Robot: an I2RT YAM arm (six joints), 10 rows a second.
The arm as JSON. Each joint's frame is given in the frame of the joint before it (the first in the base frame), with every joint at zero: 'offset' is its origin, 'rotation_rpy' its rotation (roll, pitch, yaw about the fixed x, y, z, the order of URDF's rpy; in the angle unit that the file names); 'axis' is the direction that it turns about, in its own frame. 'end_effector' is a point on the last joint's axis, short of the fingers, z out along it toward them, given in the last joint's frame.
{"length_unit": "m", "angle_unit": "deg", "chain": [
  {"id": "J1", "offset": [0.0, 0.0, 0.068], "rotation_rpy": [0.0, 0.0, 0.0], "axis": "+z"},
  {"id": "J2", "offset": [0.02, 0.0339, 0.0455], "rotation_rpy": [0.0, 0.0, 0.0], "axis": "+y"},
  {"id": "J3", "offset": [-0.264, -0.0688, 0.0], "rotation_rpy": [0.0, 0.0, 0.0], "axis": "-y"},
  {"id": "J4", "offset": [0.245, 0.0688, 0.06], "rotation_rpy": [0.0, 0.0, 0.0], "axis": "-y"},
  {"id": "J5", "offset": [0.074, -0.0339, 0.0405], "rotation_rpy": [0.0, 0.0, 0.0], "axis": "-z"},
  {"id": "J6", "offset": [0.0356, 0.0, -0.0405], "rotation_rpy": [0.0, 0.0, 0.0], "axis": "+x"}
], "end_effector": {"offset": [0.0, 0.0, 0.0], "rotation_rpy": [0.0, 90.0, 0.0]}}
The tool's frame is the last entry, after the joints.
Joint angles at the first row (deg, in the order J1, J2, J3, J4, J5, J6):
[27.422, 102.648, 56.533, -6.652, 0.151, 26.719]
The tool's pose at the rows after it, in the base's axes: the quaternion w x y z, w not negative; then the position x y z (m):
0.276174 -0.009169 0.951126 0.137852 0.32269 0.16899 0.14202
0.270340 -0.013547 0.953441 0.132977 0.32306 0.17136 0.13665
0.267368 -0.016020 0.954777 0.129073 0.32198 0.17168 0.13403
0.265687 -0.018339 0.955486 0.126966 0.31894 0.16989 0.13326
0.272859 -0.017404 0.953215 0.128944 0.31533 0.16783 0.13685
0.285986 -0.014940 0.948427 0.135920 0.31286 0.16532 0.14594
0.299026 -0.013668 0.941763 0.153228 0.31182 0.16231 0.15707
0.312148 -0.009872 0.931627 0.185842 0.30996 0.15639 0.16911
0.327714 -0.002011 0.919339 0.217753 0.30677 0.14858 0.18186
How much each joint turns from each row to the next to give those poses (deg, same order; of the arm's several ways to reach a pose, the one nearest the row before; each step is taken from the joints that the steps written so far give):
[0.253, 2.407, 1.674, -0.543, 0.199, -0.262]
[0.323, 1.088, 0.262, -0.067, 0.220, -0.267]
[0.147, 0.267, -0.199, -0.064, 0.232, -0.217]
[-0.020, -0.518, -0.827, 0.017, 0.033, -0.304]
[0.001, -1.392, -1.128, 0.612, 0.193, 0.040]
[-0.175, -2.090, -0.768, 0.470, -0.050, 0.111]
[-0.485, -2.189, -0.478, 0.644, -1.293, 0.095]
[-1.036, -2.755, -1.172, 1.649, -3.030, 0.602]
[-1.229, -3.191, -1.518, 1.852, -2.813, 1.050]

